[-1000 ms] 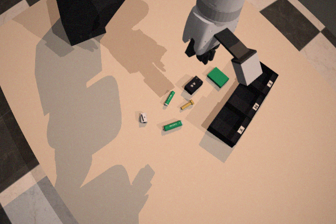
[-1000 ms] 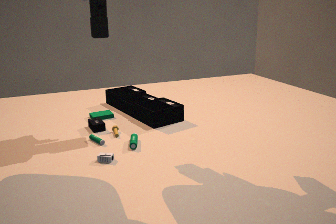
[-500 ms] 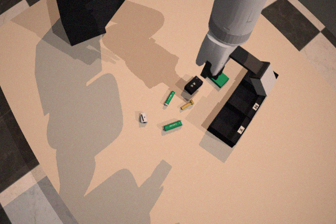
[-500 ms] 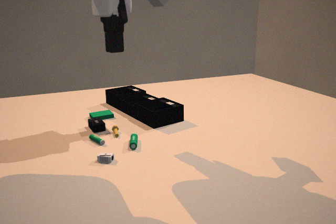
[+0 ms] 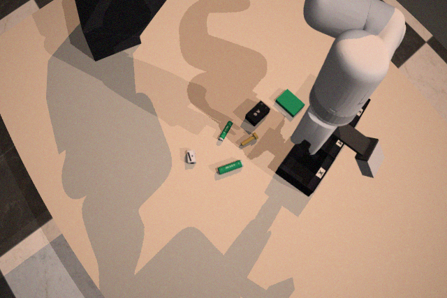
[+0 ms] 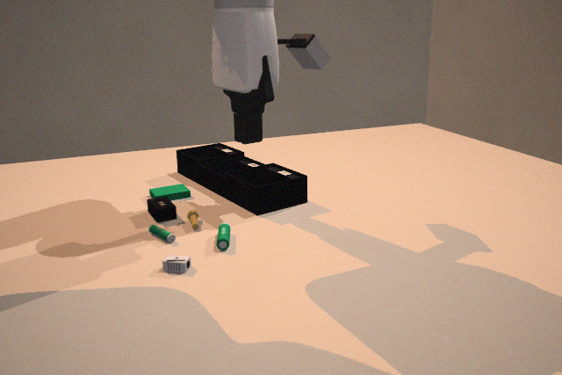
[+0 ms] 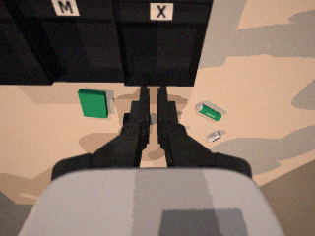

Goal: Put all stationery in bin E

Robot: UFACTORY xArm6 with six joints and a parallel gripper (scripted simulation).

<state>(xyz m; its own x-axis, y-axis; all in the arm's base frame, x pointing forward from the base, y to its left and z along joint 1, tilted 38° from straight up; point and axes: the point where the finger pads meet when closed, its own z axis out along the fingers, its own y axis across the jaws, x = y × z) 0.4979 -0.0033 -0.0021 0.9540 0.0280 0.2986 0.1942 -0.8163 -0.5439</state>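
The black bin row lies 9 cm below my hand, 8 cm to the left of it and 1 cm ahead of it. Round my hand: green eraser (10 cm below, 10 cm behind, 8 cm to the left); yellow bolt (10 cm below, 9 cm behind, 4 cm to the right); black 9 V battery (12 cm behind, 10 cm below, 1 cm to the left).
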